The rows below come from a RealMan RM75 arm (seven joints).
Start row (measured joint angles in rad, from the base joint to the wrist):
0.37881, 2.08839, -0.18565, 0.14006, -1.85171, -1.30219, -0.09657
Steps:
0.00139, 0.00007, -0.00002, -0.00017, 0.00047, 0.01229, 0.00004
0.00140, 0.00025, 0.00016, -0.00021, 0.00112, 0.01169, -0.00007
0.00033, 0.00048, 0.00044, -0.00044, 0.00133, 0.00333, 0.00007
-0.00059, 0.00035, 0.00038, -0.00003, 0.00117, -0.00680, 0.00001
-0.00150, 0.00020, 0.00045, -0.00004, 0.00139, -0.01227, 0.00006
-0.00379, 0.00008, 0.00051, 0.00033, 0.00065, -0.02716, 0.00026
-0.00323, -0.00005, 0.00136, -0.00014, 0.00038, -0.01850, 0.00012
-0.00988, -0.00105, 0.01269, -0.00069, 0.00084, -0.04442, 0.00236
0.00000, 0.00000, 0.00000, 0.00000, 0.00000, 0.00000, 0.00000
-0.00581, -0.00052, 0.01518, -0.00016, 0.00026, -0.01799, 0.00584
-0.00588, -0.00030, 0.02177, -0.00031, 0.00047, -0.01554, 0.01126
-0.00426, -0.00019, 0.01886, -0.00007, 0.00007, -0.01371, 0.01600
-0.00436, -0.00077, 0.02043, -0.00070, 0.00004, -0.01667, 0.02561
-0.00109, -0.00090, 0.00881, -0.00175, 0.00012, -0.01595, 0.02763
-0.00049, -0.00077, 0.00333, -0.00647, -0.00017, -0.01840, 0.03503
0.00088, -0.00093, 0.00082, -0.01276, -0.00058, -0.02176, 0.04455
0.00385, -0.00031, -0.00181, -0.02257, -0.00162, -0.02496, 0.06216
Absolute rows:
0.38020, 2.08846, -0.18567, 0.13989, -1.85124, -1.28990, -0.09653
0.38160, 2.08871, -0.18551, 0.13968, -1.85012, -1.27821, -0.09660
0.38193, 2.08919, -0.18507, 0.13924, -1.84879, -1.27488, -0.09653
0.38134, 2.08954, -0.18469, 0.13921, -1.84762, -1.28168, -0.09652
0.37984, 2.08974, -0.18424, 0.13917, -1.84623, -1.29395, -0.09646
0.37605, 2.08982, -0.18373, 0.13950, -1.84558, -1.32111, -0.09620
0.37282, 2.08977, -0.18237, 0.13936, -1.84520, -1.33961, -0.09608
0.36294, 2.08872, -0.16968, 0.13867, -1.84436, -1.38403, -0.09372
0.36294, 2.08872, -0.16968, 0.13867, -1.84436, -1.38403, -0.09372
0.35713, 2.08820, -0.15450, 0.13851, -1.84410, -1.40202, -0.08788
0.35125, 2.08790, -0.13273, 0.13820, -1.84363, -1.41756, -0.07662
0.34699, 2.08771, -0.11387, 0.13813, -1.84356, -1.43127, -0.06062
0.34263, 2.08694, -0.09344, 0.13743, -1.84352, -1.44794, -0.03501
0.34154, 2.08604, -0.08463, 0.13568, -1.84340, -1.46389, -0.00738
0.34105, 2.08527, -0.08130, 0.12921, -1.84357, -1.48229, 0.02765
0.34193, 2.08434, -0.08048, 0.11645, -1.84415, -1.50405, 0.07220
0.34578, 2.08403, -0.08229, 0.09388, -1.84577, -1.52901, 0.13436

